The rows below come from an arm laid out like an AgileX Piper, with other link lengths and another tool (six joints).
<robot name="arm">
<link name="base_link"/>
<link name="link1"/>
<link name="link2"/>
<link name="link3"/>
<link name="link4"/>
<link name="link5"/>
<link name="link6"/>
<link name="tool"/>
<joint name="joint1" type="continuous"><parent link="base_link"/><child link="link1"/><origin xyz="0.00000 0.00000 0.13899"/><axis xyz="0 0 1"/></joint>
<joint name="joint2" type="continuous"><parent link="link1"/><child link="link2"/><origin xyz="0.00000 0.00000 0.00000" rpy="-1.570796 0.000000 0.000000"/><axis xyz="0 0 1"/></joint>
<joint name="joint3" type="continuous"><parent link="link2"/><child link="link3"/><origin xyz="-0.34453 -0.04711 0.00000"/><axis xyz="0 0 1"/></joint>
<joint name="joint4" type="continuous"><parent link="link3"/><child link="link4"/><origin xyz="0.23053 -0.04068 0.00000" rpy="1.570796 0.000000 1.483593"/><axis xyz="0 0 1"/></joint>
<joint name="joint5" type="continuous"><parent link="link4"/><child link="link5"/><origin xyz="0.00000 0.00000 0.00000" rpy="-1.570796 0.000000 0.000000"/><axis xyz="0 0 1"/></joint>
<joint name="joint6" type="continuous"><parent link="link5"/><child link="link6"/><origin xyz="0.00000 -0.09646 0.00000" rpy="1.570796 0.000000 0.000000"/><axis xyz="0 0 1"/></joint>
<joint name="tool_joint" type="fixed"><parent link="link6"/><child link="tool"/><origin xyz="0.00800 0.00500 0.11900" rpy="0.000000 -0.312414 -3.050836"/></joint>
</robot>
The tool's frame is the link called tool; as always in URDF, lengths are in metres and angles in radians. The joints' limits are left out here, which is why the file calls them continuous.
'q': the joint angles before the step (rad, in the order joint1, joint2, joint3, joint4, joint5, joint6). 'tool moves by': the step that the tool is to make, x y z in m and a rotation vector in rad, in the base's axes. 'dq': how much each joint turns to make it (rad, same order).
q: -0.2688, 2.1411, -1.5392, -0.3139, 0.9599, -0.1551
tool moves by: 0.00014, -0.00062, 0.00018, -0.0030, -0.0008, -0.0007
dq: 0.0000, 0.0000, -0.0001, -0.0036, -0.0008, 0.0028
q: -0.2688, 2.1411, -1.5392, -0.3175, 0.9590, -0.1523
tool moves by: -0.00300, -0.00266, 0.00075, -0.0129, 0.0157, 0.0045
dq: 0.0001, 0.0000, -0.0001, -0.0169, 0.0125, 0.0004
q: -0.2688, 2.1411, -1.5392, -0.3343, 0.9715, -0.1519
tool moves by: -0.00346, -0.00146, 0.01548, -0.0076, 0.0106, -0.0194
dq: 0.0000, -0.0180, -0.0330, -0.0006, 0.0631, 0.0015
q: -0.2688, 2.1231, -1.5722, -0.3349, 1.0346, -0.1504
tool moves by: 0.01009, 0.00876, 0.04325, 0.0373, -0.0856, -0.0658
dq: 0.0000, -0.0535, -0.0974, 0.0718, 0.0861, 0.0158
